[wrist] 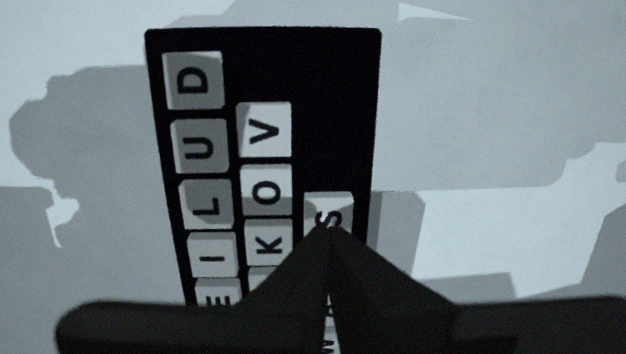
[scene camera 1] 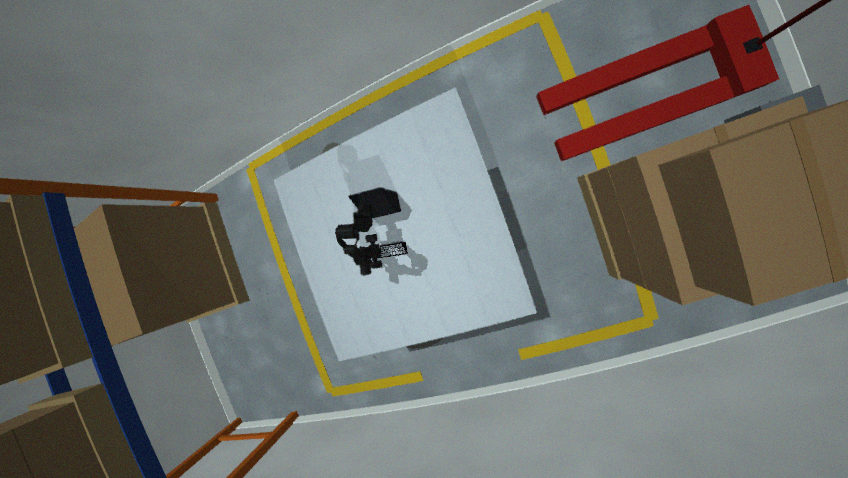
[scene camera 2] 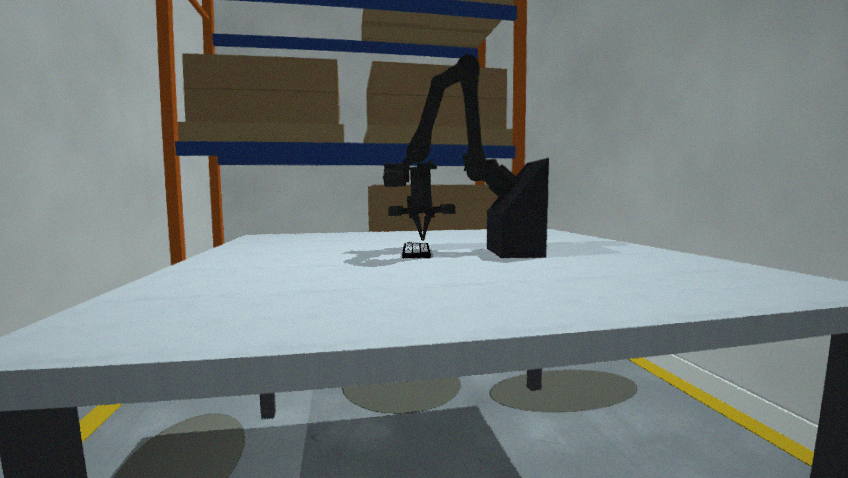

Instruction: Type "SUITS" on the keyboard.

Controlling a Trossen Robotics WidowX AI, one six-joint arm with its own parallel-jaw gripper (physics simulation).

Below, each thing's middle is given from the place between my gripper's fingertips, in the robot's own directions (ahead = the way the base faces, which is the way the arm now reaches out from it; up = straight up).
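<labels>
There is the black keyboard (wrist: 264,132), and it sits 20 mm below my hand, 30 mm ahead of it and 40 mm to the left of it.
</labels>
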